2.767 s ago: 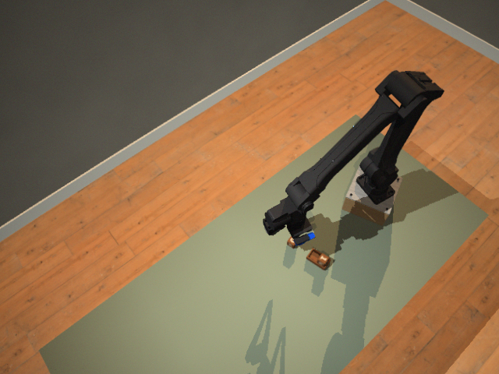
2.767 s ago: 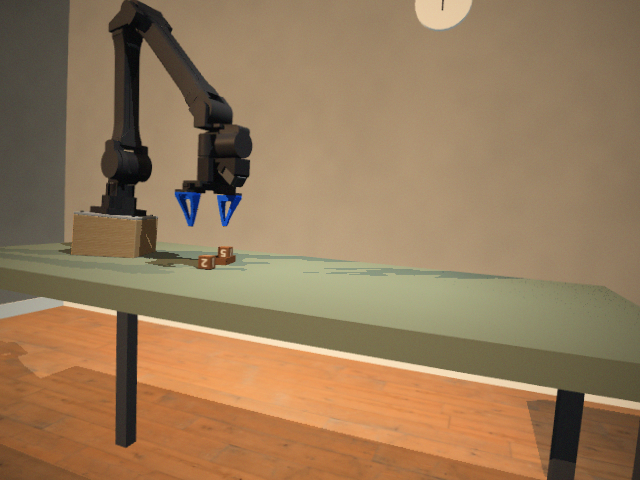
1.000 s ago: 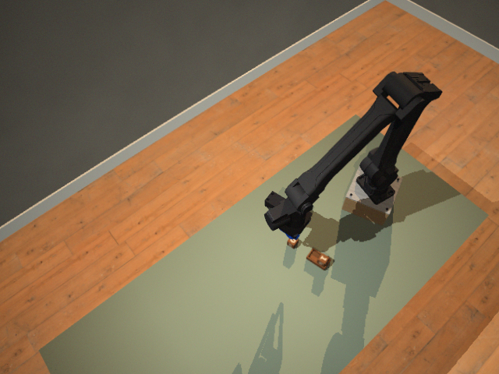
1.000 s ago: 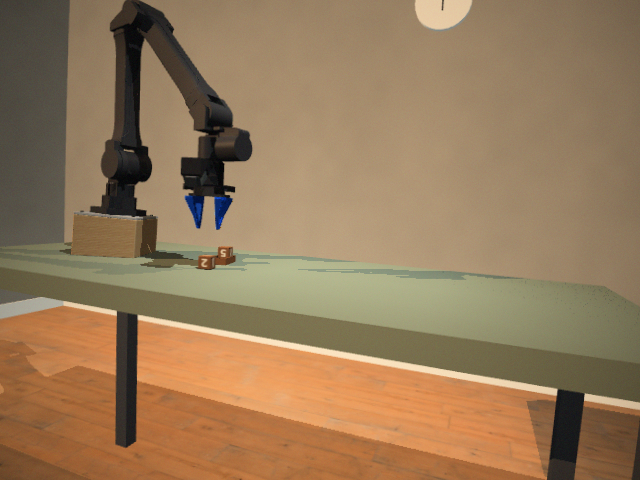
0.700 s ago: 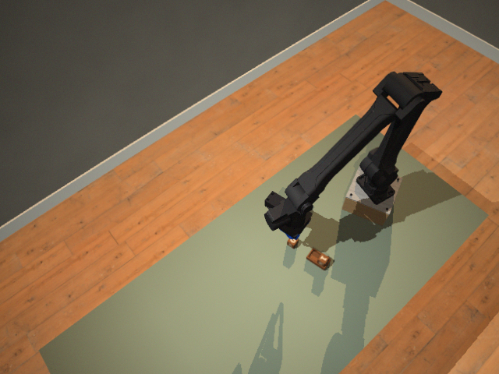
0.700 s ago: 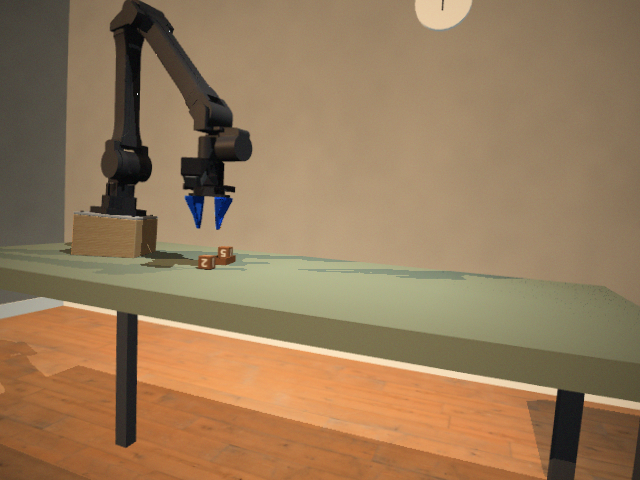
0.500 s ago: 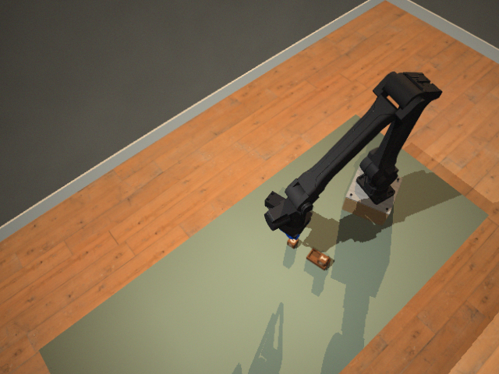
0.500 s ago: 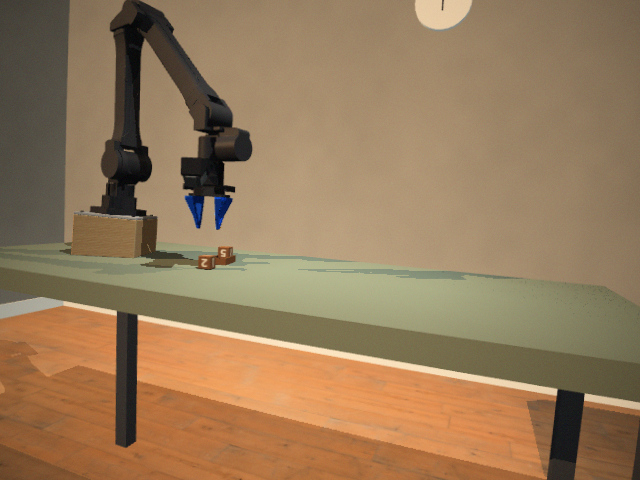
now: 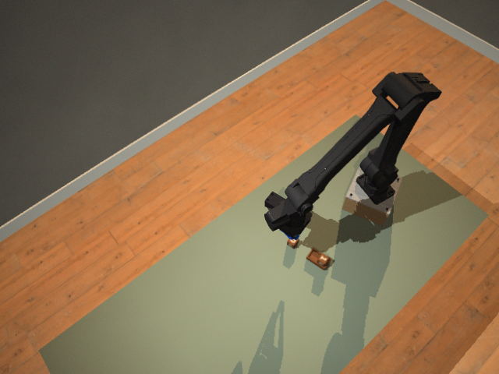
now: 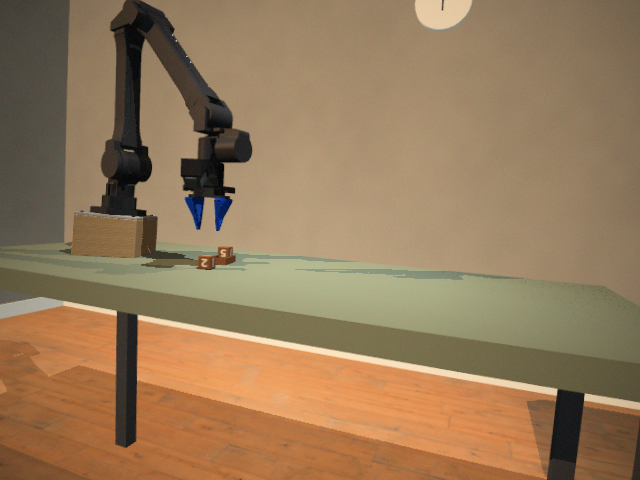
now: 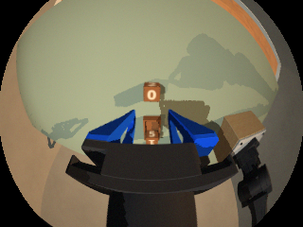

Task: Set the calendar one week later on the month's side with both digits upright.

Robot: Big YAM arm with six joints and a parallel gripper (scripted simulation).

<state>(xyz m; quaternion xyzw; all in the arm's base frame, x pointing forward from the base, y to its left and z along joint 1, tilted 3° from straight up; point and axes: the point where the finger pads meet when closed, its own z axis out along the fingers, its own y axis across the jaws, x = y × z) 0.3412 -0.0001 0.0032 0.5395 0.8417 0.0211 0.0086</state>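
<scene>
My hand is 8 cm above the brown digit cube. Round my hand: brown tray 10 cm to the left, 9 cm below, 5 cm behind.
</scene>
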